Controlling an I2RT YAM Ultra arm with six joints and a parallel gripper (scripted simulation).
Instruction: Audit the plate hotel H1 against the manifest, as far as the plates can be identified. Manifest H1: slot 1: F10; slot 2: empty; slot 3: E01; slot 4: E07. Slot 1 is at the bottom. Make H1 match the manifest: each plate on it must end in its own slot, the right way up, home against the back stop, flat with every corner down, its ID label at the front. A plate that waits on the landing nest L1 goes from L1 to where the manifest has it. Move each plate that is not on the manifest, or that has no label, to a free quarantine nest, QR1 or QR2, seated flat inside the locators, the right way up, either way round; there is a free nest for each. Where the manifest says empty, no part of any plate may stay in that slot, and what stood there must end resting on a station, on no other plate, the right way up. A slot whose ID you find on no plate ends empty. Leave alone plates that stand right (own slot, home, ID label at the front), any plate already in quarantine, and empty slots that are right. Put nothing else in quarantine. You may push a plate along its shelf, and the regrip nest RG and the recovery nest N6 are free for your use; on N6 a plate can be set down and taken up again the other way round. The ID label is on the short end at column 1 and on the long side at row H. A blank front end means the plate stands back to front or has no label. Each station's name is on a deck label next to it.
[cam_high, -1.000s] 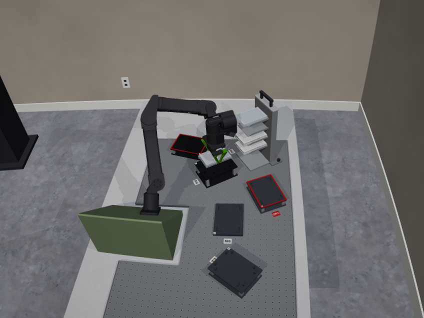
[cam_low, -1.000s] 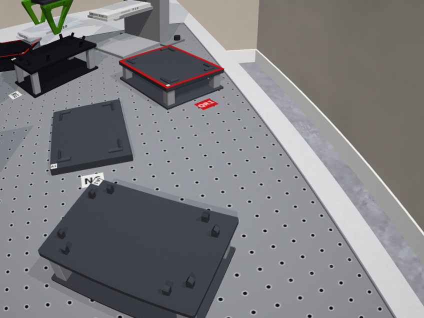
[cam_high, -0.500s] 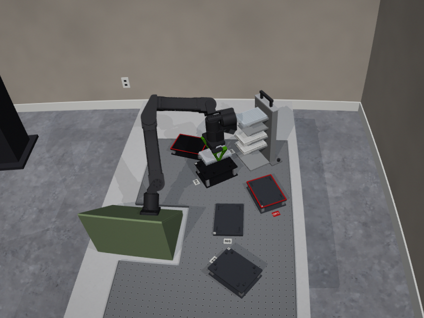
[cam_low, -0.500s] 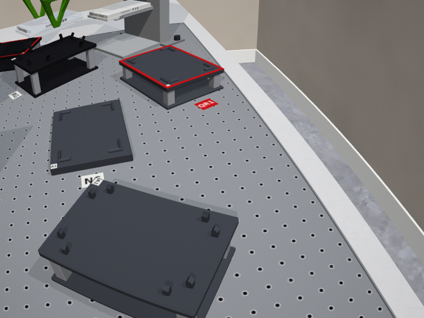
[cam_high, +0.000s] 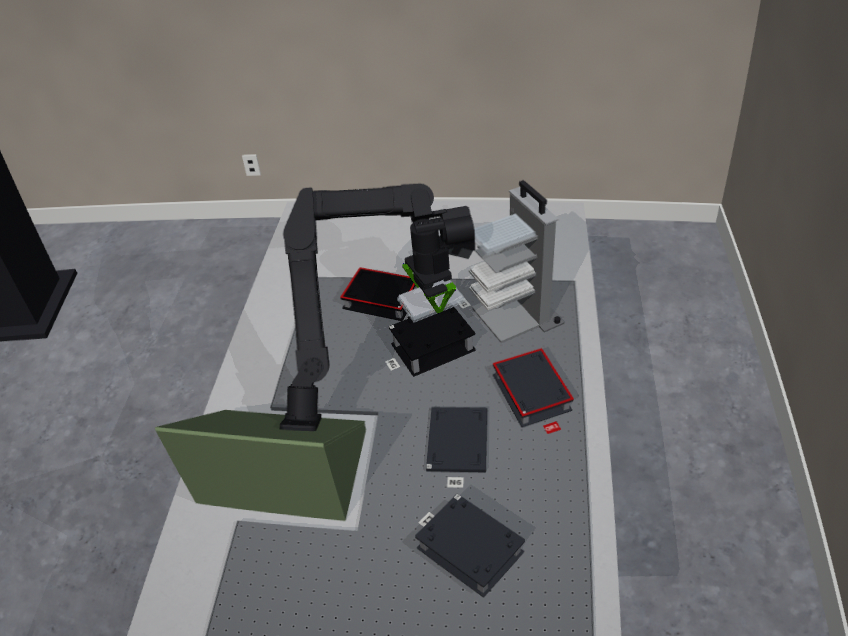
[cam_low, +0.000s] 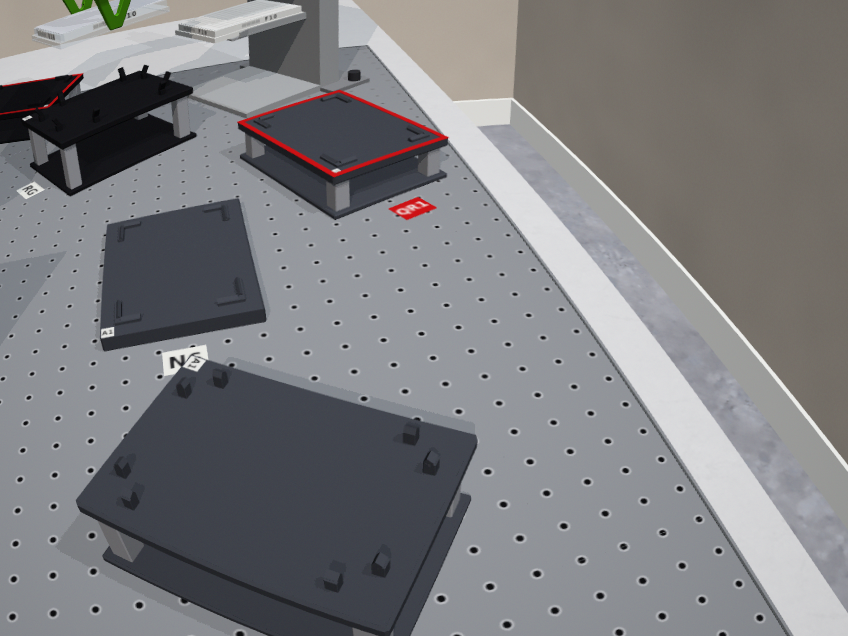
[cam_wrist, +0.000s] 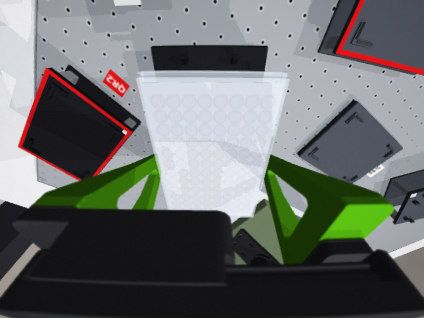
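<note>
The red-rimmed nest QR1 lies 21 cm ahead of my hand, 16 cm to the right of it and 12 cm below it. Also, from my hand: clear well plate (right at my hand); then H1 deck label (8 cm ahead, 15 cm to the left, 16 cm below); then black regrip nest RG (10 cm below).
</note>
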